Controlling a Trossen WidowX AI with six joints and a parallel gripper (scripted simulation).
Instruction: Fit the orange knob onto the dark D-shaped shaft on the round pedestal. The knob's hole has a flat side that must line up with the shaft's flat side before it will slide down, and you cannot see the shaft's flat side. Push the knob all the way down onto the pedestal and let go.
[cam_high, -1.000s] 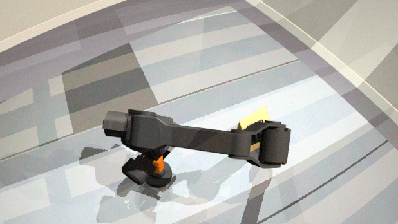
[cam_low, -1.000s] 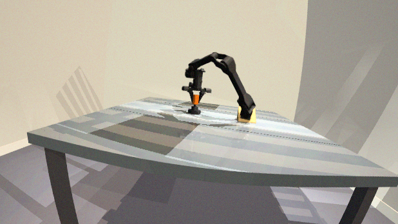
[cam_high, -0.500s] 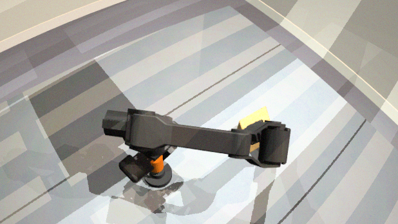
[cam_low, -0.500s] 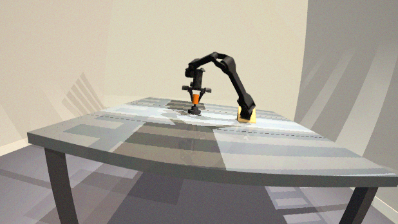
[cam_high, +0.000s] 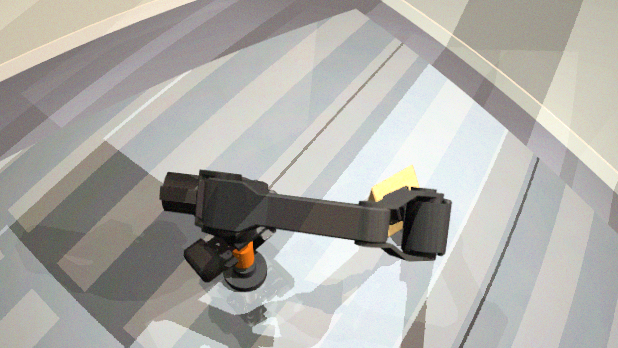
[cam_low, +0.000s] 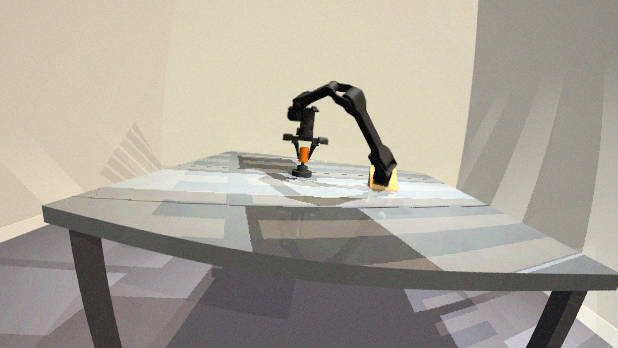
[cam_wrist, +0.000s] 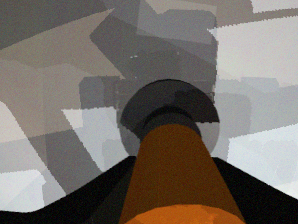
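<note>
The orange knob lies 20 mm above my gripper tip. From my gripper tip the other things lie so: pedestal (40 mm below).
</note>
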